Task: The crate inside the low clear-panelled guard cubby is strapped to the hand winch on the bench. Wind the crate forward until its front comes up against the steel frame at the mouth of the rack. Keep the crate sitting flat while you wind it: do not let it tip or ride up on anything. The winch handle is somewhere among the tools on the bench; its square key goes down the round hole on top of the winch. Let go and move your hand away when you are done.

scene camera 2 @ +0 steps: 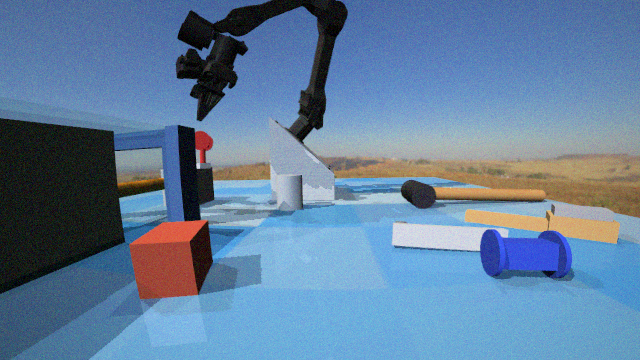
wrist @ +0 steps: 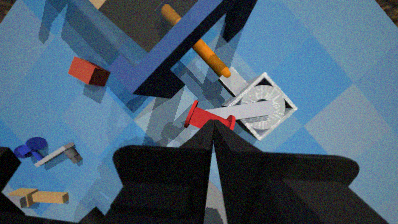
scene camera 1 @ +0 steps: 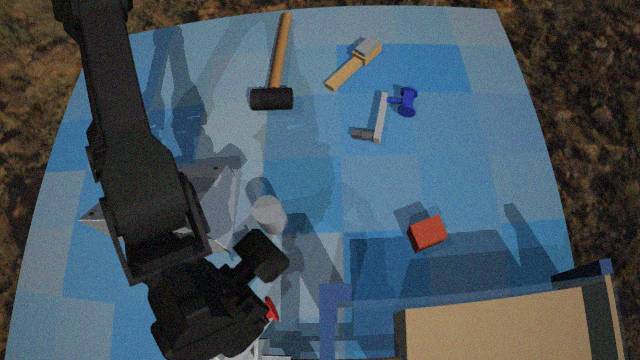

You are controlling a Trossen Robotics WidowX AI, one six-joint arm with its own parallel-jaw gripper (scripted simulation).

Path:
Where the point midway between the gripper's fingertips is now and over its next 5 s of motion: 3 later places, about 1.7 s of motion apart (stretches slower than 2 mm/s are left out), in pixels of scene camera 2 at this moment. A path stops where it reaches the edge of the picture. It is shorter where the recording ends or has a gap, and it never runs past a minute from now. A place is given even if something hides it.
The gripper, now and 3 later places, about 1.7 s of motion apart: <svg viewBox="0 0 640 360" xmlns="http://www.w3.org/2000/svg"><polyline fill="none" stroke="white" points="199,120 201,119 201,151 218,155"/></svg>

